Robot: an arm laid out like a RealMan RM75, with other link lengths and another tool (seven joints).
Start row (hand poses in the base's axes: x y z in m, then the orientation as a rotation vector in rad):
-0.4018 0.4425 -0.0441 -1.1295 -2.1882 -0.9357
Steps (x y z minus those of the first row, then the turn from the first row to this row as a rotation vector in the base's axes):
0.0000 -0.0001 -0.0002 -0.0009 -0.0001 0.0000
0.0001 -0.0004 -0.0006 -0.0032 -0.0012 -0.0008
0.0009 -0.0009 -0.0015 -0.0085 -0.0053 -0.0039
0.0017 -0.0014 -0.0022 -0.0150 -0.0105 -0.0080
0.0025 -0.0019 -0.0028 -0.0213 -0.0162 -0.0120
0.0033 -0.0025 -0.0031 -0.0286 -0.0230 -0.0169
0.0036 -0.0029 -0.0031 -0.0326 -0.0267 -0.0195
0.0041 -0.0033 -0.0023 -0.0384 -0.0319 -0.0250
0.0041 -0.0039 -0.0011 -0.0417 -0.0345 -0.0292
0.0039 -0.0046 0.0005 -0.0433 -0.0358 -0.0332
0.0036 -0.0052 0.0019 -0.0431 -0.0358 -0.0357
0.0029 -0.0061 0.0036 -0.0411 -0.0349 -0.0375
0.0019 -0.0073 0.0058 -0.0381 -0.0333 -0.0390
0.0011 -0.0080 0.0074 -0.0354 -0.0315 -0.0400
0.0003 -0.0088 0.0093 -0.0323 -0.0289 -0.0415
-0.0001 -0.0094 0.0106 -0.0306 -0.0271 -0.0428
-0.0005 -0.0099 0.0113 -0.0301 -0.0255 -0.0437
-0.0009 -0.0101 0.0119 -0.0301 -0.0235 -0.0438
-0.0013 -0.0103 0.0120 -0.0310 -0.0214 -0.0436
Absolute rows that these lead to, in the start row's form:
-0.4018 0.4424 -0.0443 -1.1299 -2.1889 -0.9349
-0.4017 0.4421 -0.0447 -1.1317 -2.1911 -0.9338
-0.4009 0.4416 -0.0456 -1.1369 -2.1969 -0.9329
-0.4001 0.4411 -0.0463 -1.1436 -2.2041 -0.9321
-0.3993 0.4406 -0.0469 -1.1499 -2.2116 -0.9318
-0.3985 0.4400 -0.0472 -1.1576 -2.2203 -0.9317
-0.3982 0.4396 -0.0472 -1.1618 -2.2251 -0.9316
-0.3977 0.4392 -0.0464 -1.1699 -2.2312 -0.9320
-0.3977 0.4386 -0.0452 -1.1759 -2.2340 -0.9325
-0.3979 0.4379 -0.0436 -1.1811 -2.2346 -0.9335
-0.3982 0.4373 -0.0422 -1.1841 -2.2335 -0.9348
-0.3989 0.4364 -0.0405 -1.1855 -2.2307 -0.9369
-0.3999 0.4352 -0.0383 -1.1863 -2.2267 -0.9394
-0.4007 0.4345 -0.0367 -1.1867 -2.2230 -0.9411
-0.4015 0.4337 -0.0348 -1.1876 -2.2181 -0.9429
-0.4019 0.4331 -0.0335 -1.1888 -2.2150 -0.9438
-0.4023 0.4326 -0.0328 -1.1900 -2.2130 -0.9435
-0.4027 0.4324 -0.0322 -1.1906 -2.2114 -0.9420
-0.4031 0.4322 -0.0321 -1.1913 -2.2104 -0.9394

